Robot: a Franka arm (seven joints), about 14 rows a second.
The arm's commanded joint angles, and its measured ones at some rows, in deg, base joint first. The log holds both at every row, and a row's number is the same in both.
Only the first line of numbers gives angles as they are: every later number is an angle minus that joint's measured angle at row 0.
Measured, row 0:
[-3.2 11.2 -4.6 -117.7 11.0 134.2 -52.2]
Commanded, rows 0 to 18:
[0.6 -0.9 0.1 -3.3 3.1 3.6 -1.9]
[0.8 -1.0 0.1 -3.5 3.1 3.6 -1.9]
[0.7 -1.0 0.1 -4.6 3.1 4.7 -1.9]
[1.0 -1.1 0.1 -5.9 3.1 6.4 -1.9]
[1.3 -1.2 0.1 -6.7 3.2 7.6 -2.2]
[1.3 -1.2 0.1 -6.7 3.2 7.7 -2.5]
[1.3 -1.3 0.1 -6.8 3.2 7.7 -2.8]
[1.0 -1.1 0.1 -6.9 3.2 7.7 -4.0]
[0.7 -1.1 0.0 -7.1 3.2 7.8 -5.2]
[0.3 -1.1 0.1 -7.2 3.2 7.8 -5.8]
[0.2 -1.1 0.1 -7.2 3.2 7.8 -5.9]
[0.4 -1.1 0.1 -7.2 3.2 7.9 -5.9]
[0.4 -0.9 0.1 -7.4 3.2 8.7 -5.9]
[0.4 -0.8 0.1 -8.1 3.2 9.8 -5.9]
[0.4 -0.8 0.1 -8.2 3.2 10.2 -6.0]
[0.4 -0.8 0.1 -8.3 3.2 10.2 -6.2]
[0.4 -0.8 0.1 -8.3 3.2 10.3 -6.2]
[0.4 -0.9 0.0 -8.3 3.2 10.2 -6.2]
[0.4 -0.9 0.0 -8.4 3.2 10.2 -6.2]
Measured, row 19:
[0.9 -0.1 -0.3 -7.1 1.3 8.8 -3.5]
